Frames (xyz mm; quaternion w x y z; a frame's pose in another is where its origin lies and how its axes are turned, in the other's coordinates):
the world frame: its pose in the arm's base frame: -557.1 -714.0 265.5 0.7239 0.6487 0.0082 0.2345
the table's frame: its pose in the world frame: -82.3 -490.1 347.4 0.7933 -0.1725 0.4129 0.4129
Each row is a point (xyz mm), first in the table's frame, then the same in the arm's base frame.
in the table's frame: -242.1 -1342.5 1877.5
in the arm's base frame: 1695.7 -1544.7 812.6
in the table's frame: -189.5 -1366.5 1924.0
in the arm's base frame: 1730.4 -1507.1 866.4
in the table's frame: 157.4 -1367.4 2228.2
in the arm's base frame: 1818.3 -1307.8 1273.1
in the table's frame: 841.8 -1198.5 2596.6
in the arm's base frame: 1737.9 -886.4 1942.9
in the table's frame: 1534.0 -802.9 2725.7
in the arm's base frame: 1349.6 -445.1 2496.7
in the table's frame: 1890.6 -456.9 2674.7
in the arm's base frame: 971.4 -221.0 2733.9
